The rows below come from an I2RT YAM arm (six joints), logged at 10 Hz.
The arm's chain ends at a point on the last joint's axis. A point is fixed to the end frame.
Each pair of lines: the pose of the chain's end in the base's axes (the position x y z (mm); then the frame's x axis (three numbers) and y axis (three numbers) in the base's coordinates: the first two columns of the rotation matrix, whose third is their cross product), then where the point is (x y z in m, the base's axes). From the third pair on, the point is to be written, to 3 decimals.
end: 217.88, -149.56, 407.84, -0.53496, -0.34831, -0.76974, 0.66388, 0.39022, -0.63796
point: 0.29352 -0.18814 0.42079
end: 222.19, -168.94, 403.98, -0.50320, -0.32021, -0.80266, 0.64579, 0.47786, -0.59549
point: 0.29993 -0.20371 0.41521
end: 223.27, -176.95, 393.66, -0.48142, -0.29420, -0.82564, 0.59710, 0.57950, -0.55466
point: 0.304 -0.206 0.402
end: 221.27, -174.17, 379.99, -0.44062, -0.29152, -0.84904, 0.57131, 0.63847, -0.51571
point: 0.303 -0.198 0.389
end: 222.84, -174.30, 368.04, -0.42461, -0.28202, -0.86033, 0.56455, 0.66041, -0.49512
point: 0.305 -0.197 0.378
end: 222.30, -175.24, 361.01, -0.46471, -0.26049, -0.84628, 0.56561, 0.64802, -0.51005
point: 0.304 -0.200 0.367
